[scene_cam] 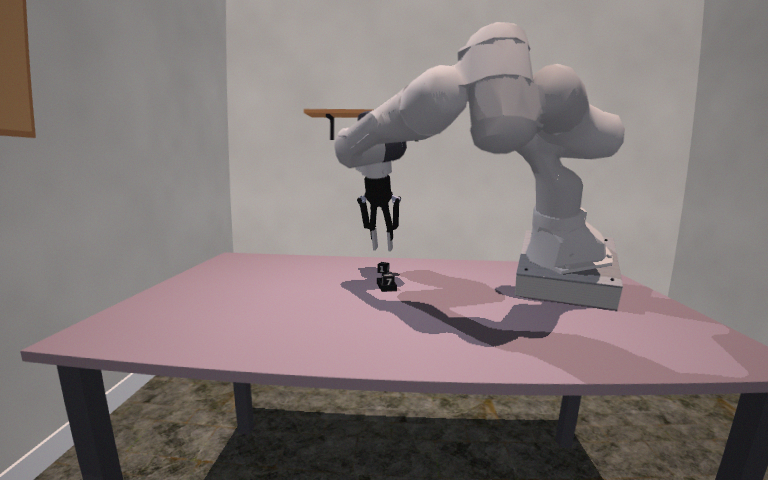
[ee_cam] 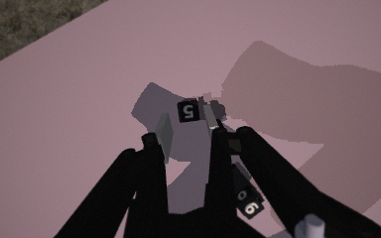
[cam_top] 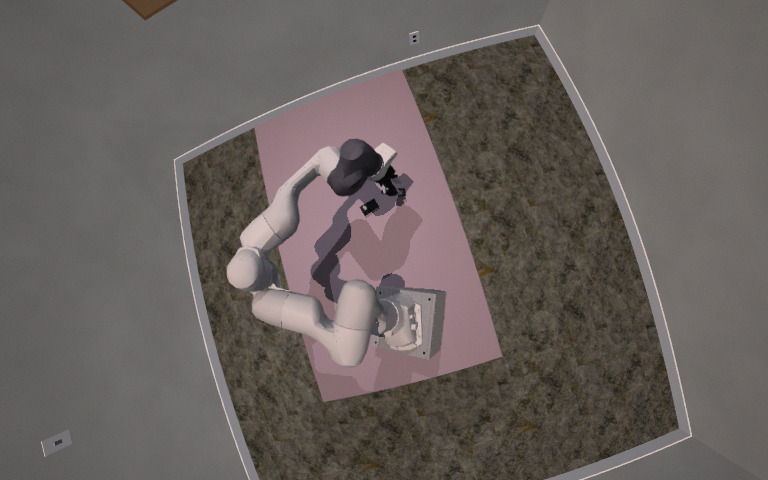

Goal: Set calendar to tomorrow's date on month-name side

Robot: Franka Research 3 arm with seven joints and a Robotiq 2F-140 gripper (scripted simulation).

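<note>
The black digit cube lies 1 cm to the right of my hand and 9 cm below it. From my hand the other things lie so: black calendar tray 3 cm behind, 14 cm to the left, 10 cm below.
</note>
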